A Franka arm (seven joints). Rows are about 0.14 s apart.
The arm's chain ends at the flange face. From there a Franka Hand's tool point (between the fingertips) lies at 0.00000 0.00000 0.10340 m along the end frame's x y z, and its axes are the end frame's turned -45 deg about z.
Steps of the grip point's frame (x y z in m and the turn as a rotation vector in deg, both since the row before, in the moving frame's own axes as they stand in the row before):
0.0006 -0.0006 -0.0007 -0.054 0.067 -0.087
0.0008 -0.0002 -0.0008 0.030 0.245 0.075
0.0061 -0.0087 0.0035 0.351 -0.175 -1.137
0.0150 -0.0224 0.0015 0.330 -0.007 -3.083
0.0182 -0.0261 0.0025 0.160 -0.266 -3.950
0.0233 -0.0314 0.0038 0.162 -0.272 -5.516
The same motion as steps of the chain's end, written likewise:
-0.0002 -0.0008 -0.0007 0.009 0.086 -0.087
0.0001 -0.0004 -0.0008 0.194 0.152 0.075
-0.0012 -0.0102 0.0035 0.124 -0.372 -1.137
-0.0048 -0.0260 0.0015 0.228 -0.238 -3.083
-0.0050 -0.0315 0.0025 -0.075 -0.301 -3.950
-0.0052 -0.0388 0.0038 -0.078 -0.307 -5.516

